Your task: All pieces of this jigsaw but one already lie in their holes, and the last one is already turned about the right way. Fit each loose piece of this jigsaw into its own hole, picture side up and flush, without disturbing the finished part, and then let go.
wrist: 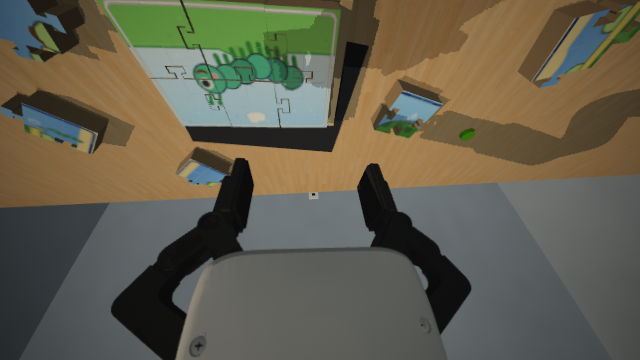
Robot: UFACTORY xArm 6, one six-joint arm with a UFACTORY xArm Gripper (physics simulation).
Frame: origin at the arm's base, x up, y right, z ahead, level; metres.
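Seen in the pictures: gripper, between the fingertips: (308, 173).
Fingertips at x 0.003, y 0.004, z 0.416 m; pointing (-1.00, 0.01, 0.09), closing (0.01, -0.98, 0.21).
Pixels of each thing's middle, then the offset from my fingertips to it. "pt": a spot on its surface instead. Level surfaces: height alone.
- black strip, a spot on its surface: (260, 138) pt dx -0.136, dy +0.084, dz +0.085 m
- wooden table, height of its surface: dx -0.138 m
- green disc, middle of its body: (466, 134) dx -0.134, dy -0.258, dz +0.120 m
The caterpillar jigsaw (165, 30) lies at the upper left centre of the wrist view, green along the top and pale blue below. Its lower right corner piece (307, 110) lies picture side up in the corner, with thin seams to its neighbours, and looks level with them. The caterpillar's outline runs on across the seams. My gripper (308, 173) is open and empty, its fingers wide apart in the view below the jigsaw's lower edge and apart from the corner piece. A black strip (260, 138) runs along the jigsaw's lower and right sides.
Thick pieces with other pictures lie on the wooden table (425, 175): a small one (205, 171) by the left finger, others at left (60, 127), upper left (37, 30), right (412, 110) and upper right (575, 45). A green disc (467, 134) lies at the right.
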